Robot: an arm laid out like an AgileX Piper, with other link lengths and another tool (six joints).
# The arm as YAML. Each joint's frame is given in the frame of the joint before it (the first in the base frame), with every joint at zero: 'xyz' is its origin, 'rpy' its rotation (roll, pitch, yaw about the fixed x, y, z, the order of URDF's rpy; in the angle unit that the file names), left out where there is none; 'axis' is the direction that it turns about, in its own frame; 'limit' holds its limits. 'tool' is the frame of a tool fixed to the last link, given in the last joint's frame.
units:
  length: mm
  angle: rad
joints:
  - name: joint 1
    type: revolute
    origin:
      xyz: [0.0, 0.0, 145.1]
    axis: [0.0, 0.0, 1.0]
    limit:
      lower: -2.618
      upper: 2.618
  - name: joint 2
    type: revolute
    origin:
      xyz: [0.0, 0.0, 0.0]
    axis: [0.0, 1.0, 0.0]
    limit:
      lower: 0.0
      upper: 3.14
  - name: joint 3
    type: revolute
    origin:
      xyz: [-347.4, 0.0, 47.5]
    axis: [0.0, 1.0, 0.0]
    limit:
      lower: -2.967
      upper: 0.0
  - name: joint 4
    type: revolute
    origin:
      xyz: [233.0, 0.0, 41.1]
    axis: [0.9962, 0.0, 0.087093]
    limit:
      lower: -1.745
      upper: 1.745
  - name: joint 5
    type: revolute
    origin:
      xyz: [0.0, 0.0, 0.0]
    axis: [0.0, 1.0, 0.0]
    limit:
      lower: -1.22
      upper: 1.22
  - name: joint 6
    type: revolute
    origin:
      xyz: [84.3, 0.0, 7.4]
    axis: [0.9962, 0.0, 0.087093]
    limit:
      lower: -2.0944
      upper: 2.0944
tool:
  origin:
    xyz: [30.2, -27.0, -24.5]
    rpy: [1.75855, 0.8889, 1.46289]
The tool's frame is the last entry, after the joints.
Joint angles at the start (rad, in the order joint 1, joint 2, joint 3, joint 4, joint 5, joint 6):
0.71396 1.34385 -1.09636 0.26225 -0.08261 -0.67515
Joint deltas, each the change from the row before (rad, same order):
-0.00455 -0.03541 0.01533 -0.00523 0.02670 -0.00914
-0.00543 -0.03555 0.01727 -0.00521 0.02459 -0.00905
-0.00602 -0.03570 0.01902 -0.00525 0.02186 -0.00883
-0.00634 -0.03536 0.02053 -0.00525 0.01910 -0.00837
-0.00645 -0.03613 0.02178 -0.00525 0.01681 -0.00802
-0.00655 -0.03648 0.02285 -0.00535 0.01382 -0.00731
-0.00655 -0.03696 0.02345 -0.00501 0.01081 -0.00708
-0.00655 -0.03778 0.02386 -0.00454 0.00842 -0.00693
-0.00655 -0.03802 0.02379 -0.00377 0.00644 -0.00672
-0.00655 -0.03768 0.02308 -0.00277 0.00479 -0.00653
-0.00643 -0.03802 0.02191 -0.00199 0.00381 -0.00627
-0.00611 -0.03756 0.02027 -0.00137 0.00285 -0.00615
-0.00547 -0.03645 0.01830 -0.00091 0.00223 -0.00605
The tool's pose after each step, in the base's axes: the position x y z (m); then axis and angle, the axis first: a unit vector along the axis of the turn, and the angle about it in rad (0 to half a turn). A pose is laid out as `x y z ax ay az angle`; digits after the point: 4 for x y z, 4 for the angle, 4 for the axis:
0.2539 0.1687 0.4575 -0.0807 0.9680 0.2377 1.8023
0.2453 0.1600 0.4599 -0.0878 0.9688 0.2319 1.7997
0.2368 0.1511 0.4616 -0.0942 0.9696 0.2260 1.7961
0.2283 0.1422 0.4625 -0.0997 0.9704 0.2199 1.7918
0.2196 0.1333 0.4630 -0.1045 0.9712 0.2141 1.7862
0.2109 0.1244 0.4631 -0.1084 0.9719 0.2088 1.7790
0.2021 0.1155 0.4629 -0.1114 0.9726 0.2042 1.7696
0.1931 0.1066 0.4625 -0.1134 0.9732 0.2003 1.7581
0.1841 0.0978 0.4620 -0.1145 0.9737 0.1972 1.7452
0.1752 0.0894 0.4613 -0.1146 0.9741 0.1949 1.7311
0.1662 0.0810 0.4607 -0.1139 0.9745 0.1936 1.7155
0.1574 0.0731 0.4602 -0.1125 0.9747 0.1932 1.6984
0.1488 0.0656 0.4598 -0.1110 0.9748 0.1936 1.6804

